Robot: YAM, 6 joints.
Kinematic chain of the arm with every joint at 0, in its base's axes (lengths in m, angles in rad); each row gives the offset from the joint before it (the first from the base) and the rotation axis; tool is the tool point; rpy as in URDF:
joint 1: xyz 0 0 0.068 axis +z
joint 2: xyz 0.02 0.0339 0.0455 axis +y
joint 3: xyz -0.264 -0.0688 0 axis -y
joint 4: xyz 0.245 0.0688 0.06 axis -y
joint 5: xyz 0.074 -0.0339 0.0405 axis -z
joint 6: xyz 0.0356 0 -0.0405 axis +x
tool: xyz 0 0 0 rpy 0 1.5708 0
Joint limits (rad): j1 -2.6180..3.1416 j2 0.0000..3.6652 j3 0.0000..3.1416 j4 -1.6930..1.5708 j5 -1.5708..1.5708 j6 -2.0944..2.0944
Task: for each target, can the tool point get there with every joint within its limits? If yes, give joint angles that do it. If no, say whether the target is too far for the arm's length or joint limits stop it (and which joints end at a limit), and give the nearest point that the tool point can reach.
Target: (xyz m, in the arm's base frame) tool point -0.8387 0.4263 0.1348
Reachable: no: too far | nearest point -0.5756 0.2926 0.1280 | short by 0.295 m
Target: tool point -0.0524 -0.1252 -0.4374
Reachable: no: joint limits stop it (at a limit: joint 2) | nearest point -0.0596 -0.1425 -0.3679 | short by 0.072 m
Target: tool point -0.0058 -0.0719 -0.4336
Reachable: no: joint limits stop it (at a limit: joint 2) | nearest point -0.0086 -0.1067 -0.3515 | short by 0.089 m
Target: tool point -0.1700 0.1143 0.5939
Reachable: yes | joints 2.6696 1.3525 1.6320 1.0724 0.7602 0.4725
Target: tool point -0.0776 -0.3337 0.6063
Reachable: yes | joints -1.8279 2.0241 2.4074 1.1687 -0.2783 0.0654
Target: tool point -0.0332 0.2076 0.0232
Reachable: yes | joints 1.7128 1.8662 0.3383 0.3601 -0.0992 0.3727
